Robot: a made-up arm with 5 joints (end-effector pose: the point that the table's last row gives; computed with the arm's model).
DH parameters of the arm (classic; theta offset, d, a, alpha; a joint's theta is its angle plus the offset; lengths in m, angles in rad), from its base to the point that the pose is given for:
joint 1: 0 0.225 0 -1.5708
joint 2: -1.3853 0 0.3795 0
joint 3: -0.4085 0 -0.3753 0
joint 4: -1.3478 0 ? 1.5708
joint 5: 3.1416 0.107 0 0
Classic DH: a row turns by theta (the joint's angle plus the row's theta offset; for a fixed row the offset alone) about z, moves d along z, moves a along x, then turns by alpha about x.
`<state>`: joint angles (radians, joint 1 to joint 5).
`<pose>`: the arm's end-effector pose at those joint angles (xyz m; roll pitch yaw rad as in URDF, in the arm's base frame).
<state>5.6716 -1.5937 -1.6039 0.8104 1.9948</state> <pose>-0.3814 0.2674 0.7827 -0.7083 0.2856 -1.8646</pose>
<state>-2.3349 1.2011 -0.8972 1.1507 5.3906</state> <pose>-0.1704 -0.1778 -0.1754 -1.7196 0.6728 -0.8572</pose>
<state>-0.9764 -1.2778 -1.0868 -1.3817 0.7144</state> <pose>-0.1509 0.2232 0.7592 0.4252 0.4440 2.9770</pose>
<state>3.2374 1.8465 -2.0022 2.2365 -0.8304</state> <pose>-0.3426 -0.0329 -0.3137 -0.9224 0.6295 -1.0554</pose>
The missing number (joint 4, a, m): -0.084
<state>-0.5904 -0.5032 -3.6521 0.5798 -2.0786</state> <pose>-0.4937 0.3308 0.7703 -0.3847 -0.2059 0.5128</pose>
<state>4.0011 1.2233 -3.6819 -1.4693 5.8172</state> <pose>-0.2651 -0.3076 0.6386 -0.4230 0.6845 0.2409</pose>
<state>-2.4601 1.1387 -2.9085 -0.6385 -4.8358</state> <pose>-0.5589 -0.4533 0.6071 -0.7295 -0.0825 2.1604</pose>
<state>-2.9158 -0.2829 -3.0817 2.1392 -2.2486</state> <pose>0.0679 0.0156 0.9841 2.0035 0.6311 -1.0789</pose>
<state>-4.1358 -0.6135 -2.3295 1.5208 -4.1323</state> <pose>0.0264 -0.0406 1.0127 -1.7479 0.5729 0.4799</pose>
